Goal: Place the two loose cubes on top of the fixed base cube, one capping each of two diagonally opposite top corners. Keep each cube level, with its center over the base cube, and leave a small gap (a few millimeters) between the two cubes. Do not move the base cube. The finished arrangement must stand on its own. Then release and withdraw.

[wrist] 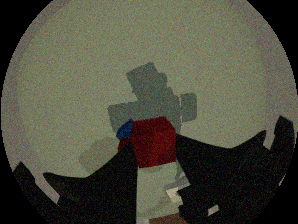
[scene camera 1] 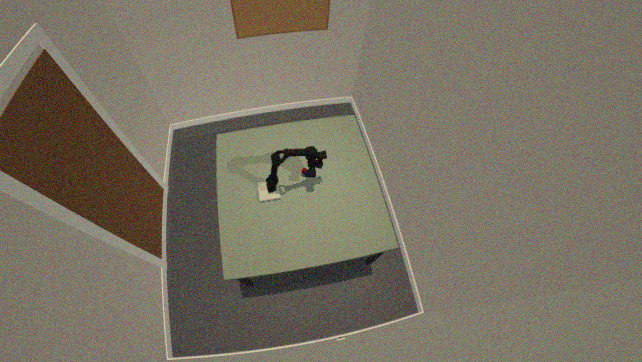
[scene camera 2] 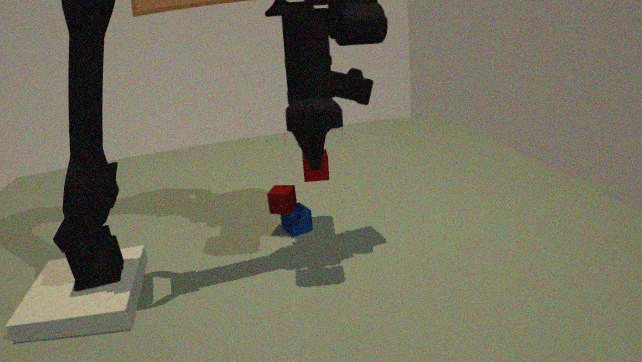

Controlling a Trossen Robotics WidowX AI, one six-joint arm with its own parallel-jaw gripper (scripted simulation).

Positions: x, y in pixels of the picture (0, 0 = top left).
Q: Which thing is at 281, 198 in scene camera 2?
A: A red cube.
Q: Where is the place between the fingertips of my gripper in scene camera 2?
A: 315, 165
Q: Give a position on a red cube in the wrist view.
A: At 153, 140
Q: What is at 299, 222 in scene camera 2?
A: A blue base cube.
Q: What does my gripper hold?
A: A red cube.
